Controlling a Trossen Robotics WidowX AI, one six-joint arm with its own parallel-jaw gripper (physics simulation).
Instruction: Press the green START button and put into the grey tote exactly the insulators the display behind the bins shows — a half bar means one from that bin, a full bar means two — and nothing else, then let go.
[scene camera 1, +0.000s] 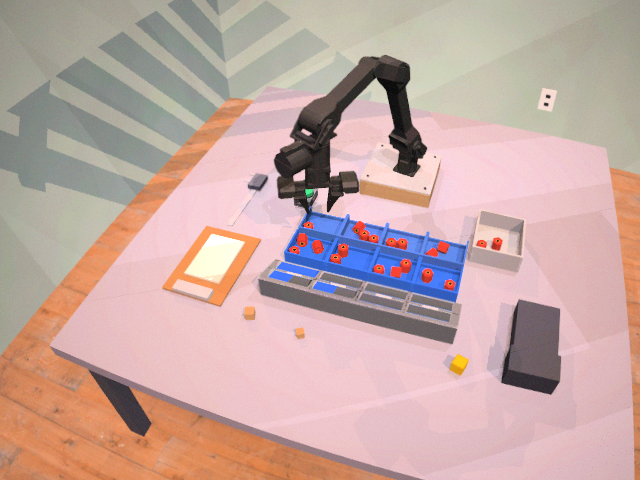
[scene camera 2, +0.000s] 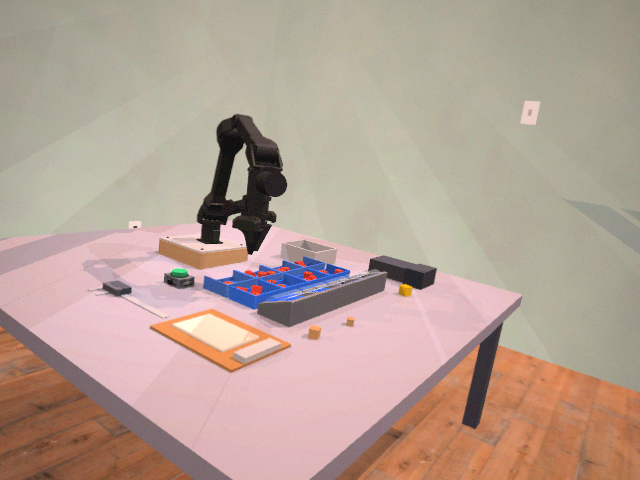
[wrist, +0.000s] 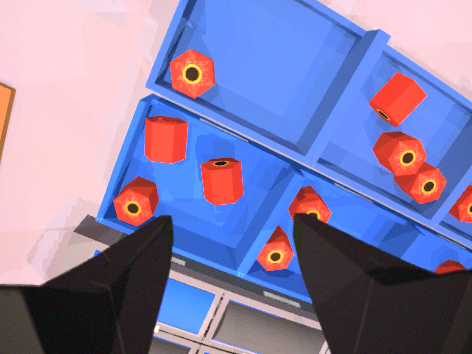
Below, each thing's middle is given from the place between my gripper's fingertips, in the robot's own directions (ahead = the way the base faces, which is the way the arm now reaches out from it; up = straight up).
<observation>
I see the grey tote (scene camera 1: 489, 225) 22 cm behind my hand, 41 cm to the left of it and 9 cm below it. From my hand the other things lie so: dark box (scene camera 1: 532, 362): 7 cm ahead, 58 cm to the left, 9 cm below.
</observation>
